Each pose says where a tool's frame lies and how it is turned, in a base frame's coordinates. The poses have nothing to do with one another.
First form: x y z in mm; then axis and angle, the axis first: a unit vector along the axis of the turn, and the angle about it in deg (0 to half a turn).
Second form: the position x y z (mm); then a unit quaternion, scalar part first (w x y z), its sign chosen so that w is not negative. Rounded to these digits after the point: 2 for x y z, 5 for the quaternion.
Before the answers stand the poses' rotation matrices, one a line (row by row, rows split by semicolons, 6 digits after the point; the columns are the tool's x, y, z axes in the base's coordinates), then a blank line. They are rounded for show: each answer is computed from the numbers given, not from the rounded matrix.
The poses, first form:
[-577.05 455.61 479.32 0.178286 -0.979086 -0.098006 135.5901]
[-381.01 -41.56 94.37 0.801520 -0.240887 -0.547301 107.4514]
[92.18 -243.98 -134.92 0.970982 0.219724 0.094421 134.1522]
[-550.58 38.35 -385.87 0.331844 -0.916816 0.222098 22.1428]
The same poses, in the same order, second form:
-0.659860 -0.230669 -0.715106; -0.367836 0.929041 0.039741; 0.655196 0.289265 -0.697885
0.535202 0.271131 -0.800029; -0.773089 -0.224468 -0.593252; -0.340430 0.936003 0.089473
0.902967 0.294213 0.313193; 0.429706 -0.614659 -0.661474; -0.002107 0.731870 -0.681441
0.934369 -0.106151 -0.340127; 0.061274 0.988240 -0.140095; 0.350999 0.110060 0.929885

[-577.05 455.61 479.32 0.37792 0.16506 -0.90647 -0.09074]
[-381.01 -41.56 94.37 0.59165 0.64618 -0.19420 -0.44123]
[92.18 -243.98 -134.92 0.38951 0.89430 0.20237 0.08696]
[-550.58 38.35 -385.87 0.98139 0.06372 -0.17606 0.04265]

